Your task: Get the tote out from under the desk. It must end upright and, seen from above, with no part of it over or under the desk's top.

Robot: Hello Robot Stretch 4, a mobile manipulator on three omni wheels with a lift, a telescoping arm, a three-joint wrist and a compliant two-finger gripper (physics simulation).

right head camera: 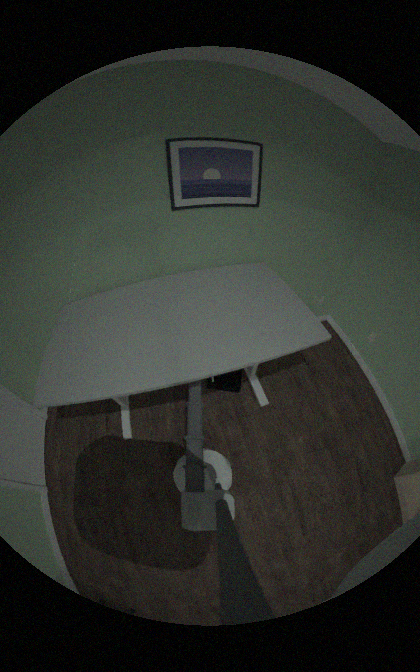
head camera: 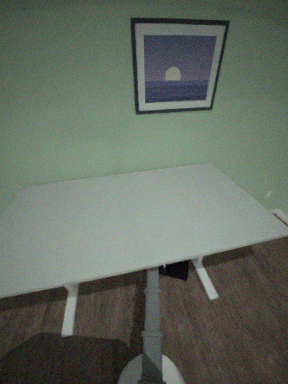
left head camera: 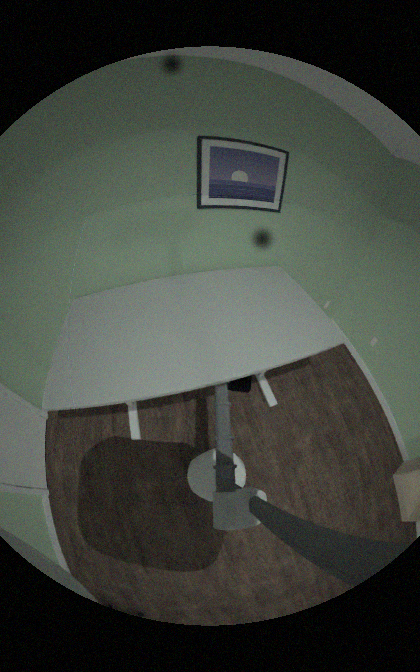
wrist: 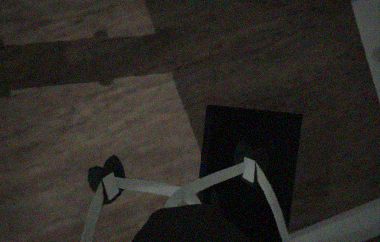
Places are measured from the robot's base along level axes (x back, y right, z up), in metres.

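Pixels of known places: gripper, fingertip midpoint: [wrist: 179,162].
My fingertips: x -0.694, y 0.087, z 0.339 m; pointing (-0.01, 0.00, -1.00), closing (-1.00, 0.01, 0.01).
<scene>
Behind a point stands the place of what it marks.
The tote [head camera: 175,271] @[x -0.798, y 0.231, z -0.024 m] [left head camera: 240,384] @[x -0.800, y 0.265, z -0.024 m] [right head camera: 229,382] [wrist: 220,127] @[x -0.807, y 0.095, z -0.024 m] is a black box on the floor, partly hidden by the desk's top [head camera: 125,220] @[x -0.631, y -0.149, z 0.923 m] [left head camera: 190,325] @[x -0.666, y -0.138, z 0.923 m] [right head camera: 180,325]. Its front part shows past the desk's front edge in the head views. My gripper [wrist: 179,162] @[x -0.694, y 0.087, z 0.339 m] is open wide in the wrist view, with no thing between its pads. Its left fingertip is over bare floor, left of the tote. Its right fingertip appears against the tote's dark interior, so the fingers straddle the tote's left side in that view. Their depth relative to the rim is too dark to tell.
A white desk foot [head camera: 205,280] [left head camera: 267,390] [right head camera: 258,387] [wrist: 367,42] @[x -1.203, y -0.080, z -0.012 m] stands right of the tote, and another desk foot [head camera: 69,310] [left head camera: 134,422] [right head camera: 125,420] is farther left. A pale bar [wrist: 345,218] crosses the wrist view's lower right. A tan box [left head camera: 409,490] is at the far right.
</scene>
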